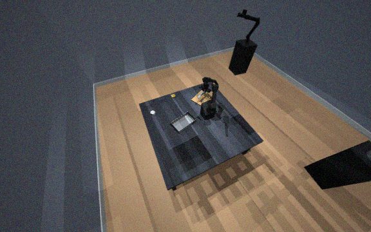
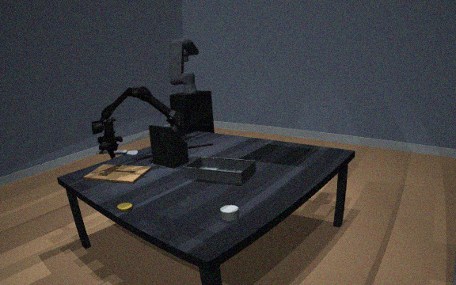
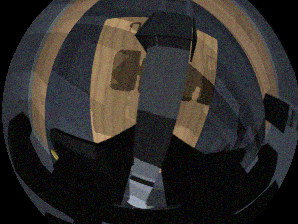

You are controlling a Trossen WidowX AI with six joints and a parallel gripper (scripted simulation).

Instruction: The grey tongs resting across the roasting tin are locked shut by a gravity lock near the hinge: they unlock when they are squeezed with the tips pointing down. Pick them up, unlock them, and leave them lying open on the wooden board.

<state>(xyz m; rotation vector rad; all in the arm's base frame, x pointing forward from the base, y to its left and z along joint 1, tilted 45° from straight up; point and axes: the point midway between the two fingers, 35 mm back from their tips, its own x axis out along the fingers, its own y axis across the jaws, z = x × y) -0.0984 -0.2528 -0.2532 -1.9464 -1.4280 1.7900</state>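
Now: the wooden board 9 cm below my gripper tip. Round my gripper tip: roasting tin 46 cm ahead, 37 cm to the left, 7 cm below; then white puck 83 cm ahead, 8 cm to the left, 8 cm below; then yellow disc 46 cm ahead, 18 cm to the right, 9 cm below.
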